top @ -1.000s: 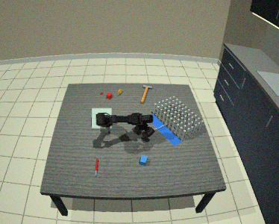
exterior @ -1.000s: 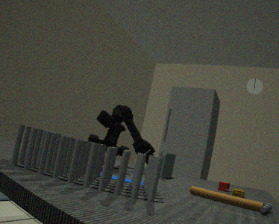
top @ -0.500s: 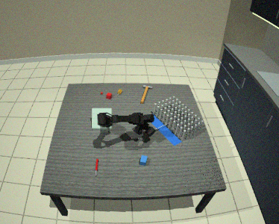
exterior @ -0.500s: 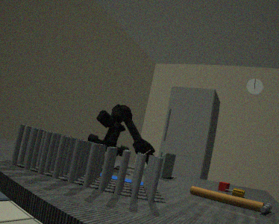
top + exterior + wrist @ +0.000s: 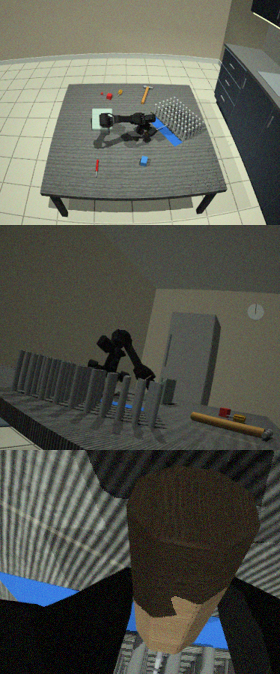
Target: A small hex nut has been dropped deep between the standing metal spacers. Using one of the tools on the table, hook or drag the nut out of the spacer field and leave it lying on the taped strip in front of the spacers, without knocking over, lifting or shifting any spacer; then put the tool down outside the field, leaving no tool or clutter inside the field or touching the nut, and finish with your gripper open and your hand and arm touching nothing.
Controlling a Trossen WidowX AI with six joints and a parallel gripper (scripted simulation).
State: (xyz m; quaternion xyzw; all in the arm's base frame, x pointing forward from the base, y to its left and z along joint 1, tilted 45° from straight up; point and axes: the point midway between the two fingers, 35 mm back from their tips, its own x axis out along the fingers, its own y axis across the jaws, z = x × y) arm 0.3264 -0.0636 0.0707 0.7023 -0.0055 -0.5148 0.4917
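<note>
My gripper tip is now 120 mm short of the blue taped strip, 70 mm to the right of it and 30 mm above it. Round my gripper tip: wooden-handled hook tool: 90 mm ahead, 50 mm to the left; red screwdriver: 400 mm behind, 350 mm to the right, 30 mm below; blue cube: 270 mm to the right, 70 mm behind, 10 mm below.
</note>
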